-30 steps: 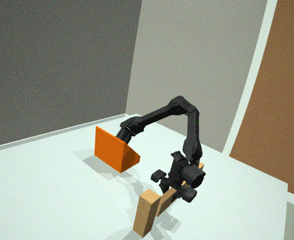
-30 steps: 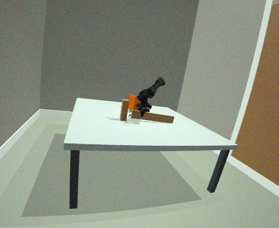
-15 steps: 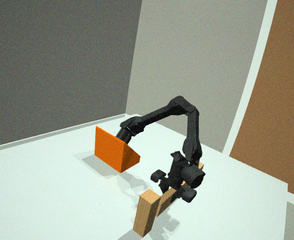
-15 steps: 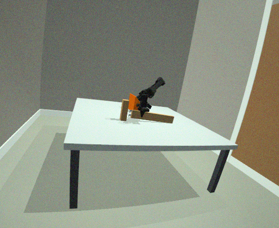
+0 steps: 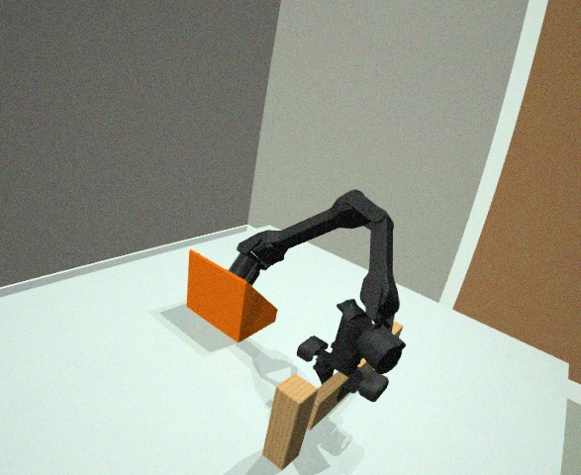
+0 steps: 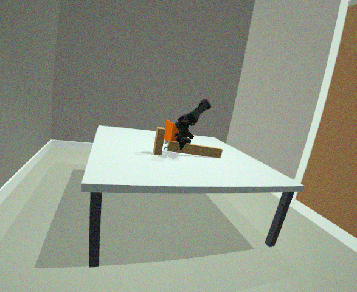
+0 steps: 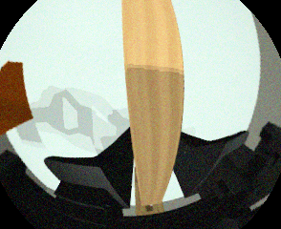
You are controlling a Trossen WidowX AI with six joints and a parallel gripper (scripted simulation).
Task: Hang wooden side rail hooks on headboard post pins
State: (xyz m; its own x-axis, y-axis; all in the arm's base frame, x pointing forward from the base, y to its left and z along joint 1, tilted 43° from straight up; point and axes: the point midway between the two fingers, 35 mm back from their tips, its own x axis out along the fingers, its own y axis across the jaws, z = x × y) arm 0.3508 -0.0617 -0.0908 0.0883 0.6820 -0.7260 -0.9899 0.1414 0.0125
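Right now my gripper tip is 20 mm past the wooden headboard post, 160 mm to the left of it and 40 mm below it.
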